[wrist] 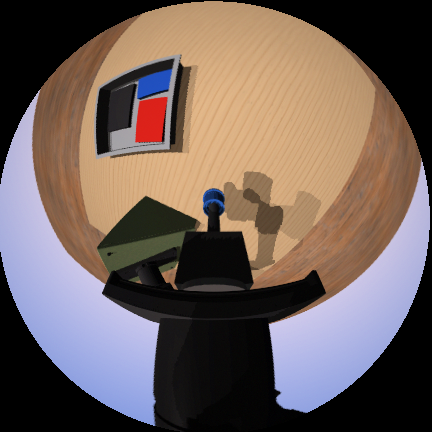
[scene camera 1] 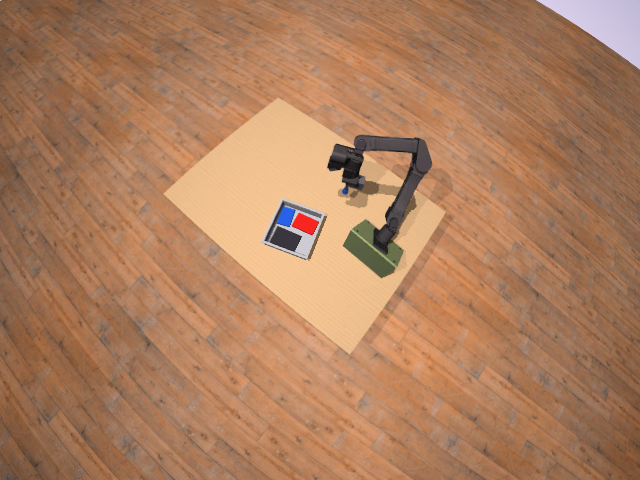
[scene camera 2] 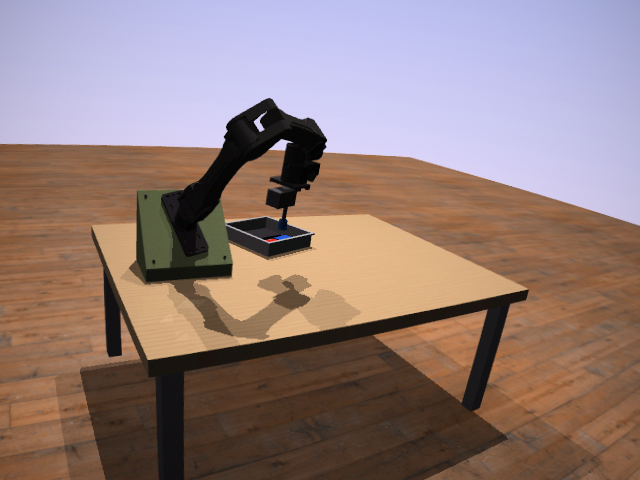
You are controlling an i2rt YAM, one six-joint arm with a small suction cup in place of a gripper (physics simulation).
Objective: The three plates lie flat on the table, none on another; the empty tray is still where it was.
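Frame: origin at the arm's base, x ahead, y left, z up, level; millimetres.
Seen in the pictures: hand, tool point: (wrist: 213, 197) (scene camera 1: 344, 192) (scene camera 2: 282, 228); arm's base, link origin: (wrist: 144, 264) (scene camera 1: 379, 241) (scene camera 2: 184, 223).
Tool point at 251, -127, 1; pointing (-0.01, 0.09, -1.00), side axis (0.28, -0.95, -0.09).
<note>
Offsets run from my tool point to a thing's top centre, as dx, dy, dz. Level surfaces: height alone.
A blue plate @(+194, +208, -122) (scene camera 1: 285, 216) (scene camera 2: 282, 237) (wrist: 155, 84), a red plate @(+94, +190, -121) (scene camera 1: 305, 223) (scene camera 2: 271, 240) (wrist: 151, 120) and a black plate @(+132, +308, -122) (scene camera 1: 285, 238) (wrist: 121, 107) lie flat inside the grey tray @(+122, +249, -85) (scene camera 1: 306, 245) (scene camera 2: 289, 245) (wrist: 122, 138), side by side, none on another. The tray stands on the table. In scene camera 2 the tray's wall hides parts of the plates. My gripper, a blue suction cup (scene camera 1: 344, 191) (scene camera 2: 282, 224) (wrist: 213, 196), is open and holds nothing. It hangs above the table, outside the tray, off the side where the red and blue plates lie.
The arm stands on a green wedge-shaped base (scene camera 1: 364, 250) (scene camera 2: 149, 227) (wrist: 145, 220) on the wooden table @(dz -135) (scene camera 1: 232, 170) (scene camera 2: 413, 268) (wrist: 275, 90), near one edge. The arm's shadow falls on the table beside the cup.
</note>
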